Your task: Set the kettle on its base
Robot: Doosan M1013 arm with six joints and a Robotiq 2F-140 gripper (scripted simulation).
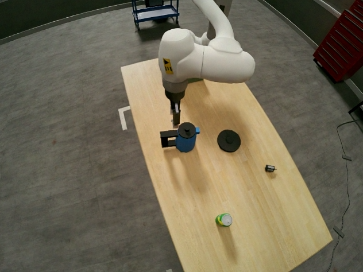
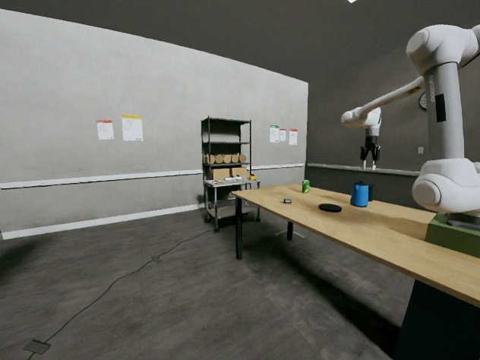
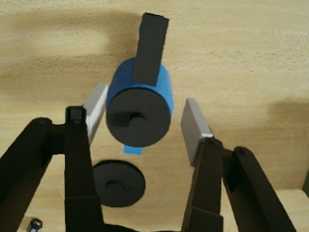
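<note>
My gripper is now 10 mm short of the blue kettle, 30 mm to the right of it and 210 mm above it. The rest, counted from my hand: green can 510 mm ahead, 10 mm to the left, 240 mm below; round black base 140 mm ahead, 310 mm to the left, 290 mm below.
</note>
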